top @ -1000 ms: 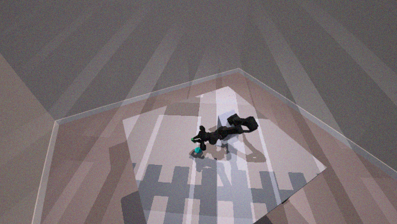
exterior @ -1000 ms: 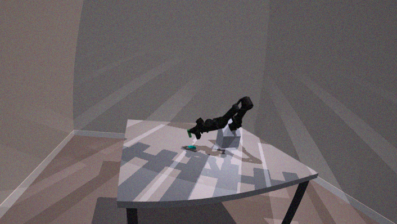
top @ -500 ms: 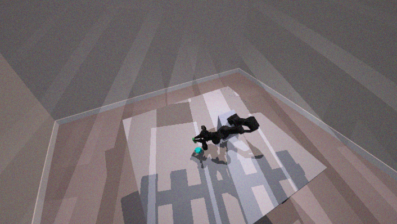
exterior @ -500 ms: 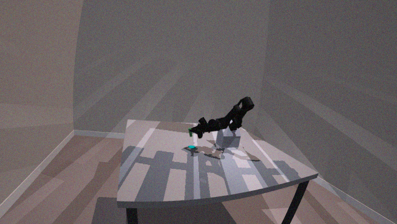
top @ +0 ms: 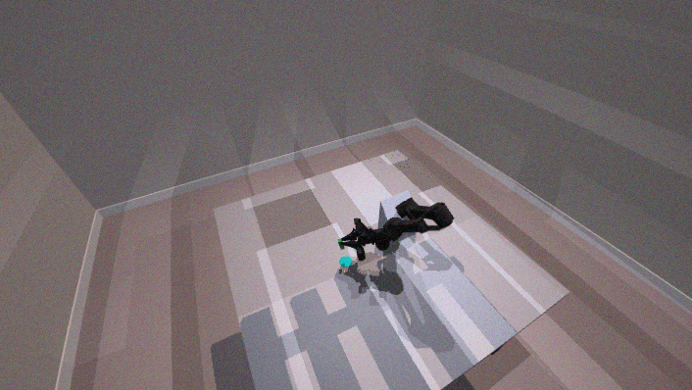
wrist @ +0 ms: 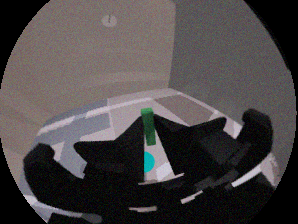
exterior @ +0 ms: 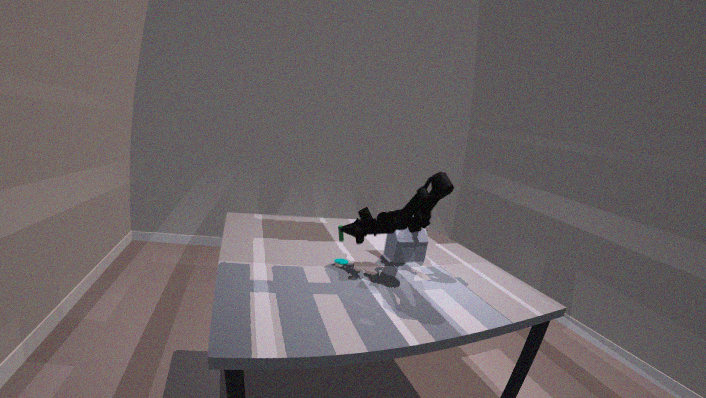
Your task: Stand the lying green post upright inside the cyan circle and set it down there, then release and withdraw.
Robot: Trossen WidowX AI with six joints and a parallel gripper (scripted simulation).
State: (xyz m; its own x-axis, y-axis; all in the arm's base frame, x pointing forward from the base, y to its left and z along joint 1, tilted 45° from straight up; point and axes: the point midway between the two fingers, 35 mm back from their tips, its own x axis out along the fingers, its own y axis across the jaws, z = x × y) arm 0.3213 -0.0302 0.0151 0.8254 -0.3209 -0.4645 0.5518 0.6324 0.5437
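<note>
Right now the cyan circle is 1 cm behind my gripper tip, 2 cm to the left of it and 14 cm below it. Also, from my gripper tip: green post (2 cm below).
</note>
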